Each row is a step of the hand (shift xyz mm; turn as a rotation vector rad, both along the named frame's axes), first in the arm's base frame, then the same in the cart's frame.
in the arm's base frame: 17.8 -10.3 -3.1 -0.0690 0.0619 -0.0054
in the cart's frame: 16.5 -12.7 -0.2 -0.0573 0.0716 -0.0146
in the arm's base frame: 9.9 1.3 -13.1 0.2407 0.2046 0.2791
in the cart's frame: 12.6 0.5 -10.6 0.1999 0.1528 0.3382
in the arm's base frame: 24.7 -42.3 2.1 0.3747 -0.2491 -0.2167
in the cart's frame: 17.8 -45.5 3.8 0.3758 -0.2908 -0.1536
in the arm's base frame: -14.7 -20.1 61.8 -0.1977 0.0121 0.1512
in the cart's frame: -30.3 -20.7 55.6 -0.2222 0.0337 0.1075
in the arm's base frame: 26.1 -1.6 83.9 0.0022 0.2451 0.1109
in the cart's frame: 6.9 -9.6 87.1 0.0110 0.2363 0.1281
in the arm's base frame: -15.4 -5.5 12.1 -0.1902 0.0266 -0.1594
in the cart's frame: -18.2 -3.8 8.2 -0.1460 0.0622 -0.1927
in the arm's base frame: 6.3 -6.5 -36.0 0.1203 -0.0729 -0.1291
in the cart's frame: 13.0 -5.6 -34.3 0.1345 -0.0834 -0.1068
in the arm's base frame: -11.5 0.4 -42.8 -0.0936 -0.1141 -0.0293
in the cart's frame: -1.8 4.2 -44.1 -0.0995 -0.0974 -0.0570
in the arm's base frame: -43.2 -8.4 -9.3 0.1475 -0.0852 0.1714
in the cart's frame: -40.9 -1.5 -18.7 0.0942 -0.1144 0.1909
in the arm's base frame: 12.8 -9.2 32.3 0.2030 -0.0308 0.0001
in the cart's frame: 4.2 -12.6 33.4 0.1922 -0.0604 0.0396
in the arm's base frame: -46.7 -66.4 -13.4 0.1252 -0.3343 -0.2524
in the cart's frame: -51.2 -58.0 -28.0 0.1308 -0.3363 -0.2468
